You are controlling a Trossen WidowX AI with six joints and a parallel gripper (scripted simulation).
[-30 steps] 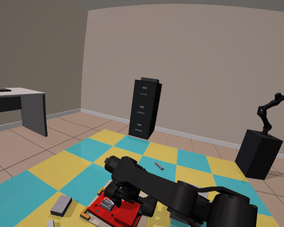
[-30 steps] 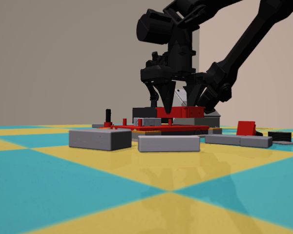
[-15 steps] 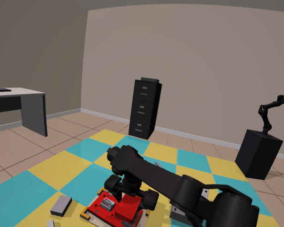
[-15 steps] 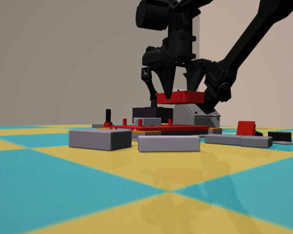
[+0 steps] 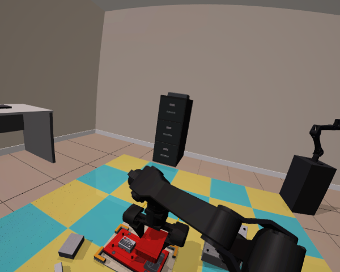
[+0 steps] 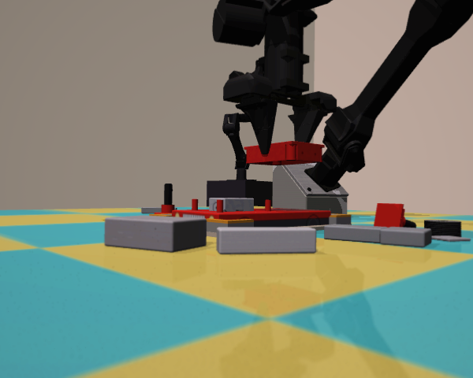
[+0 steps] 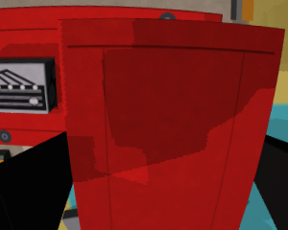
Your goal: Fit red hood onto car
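Right now the grey engine block is 9 cm ahead of my gripper tip, 2 cm to the right of it and 8 cm below it. The rest, counted from my gripper tip: grey cylinder: 11 cm behind, 41 cm to the right, 10 cm below; red hood: 1 cm above.
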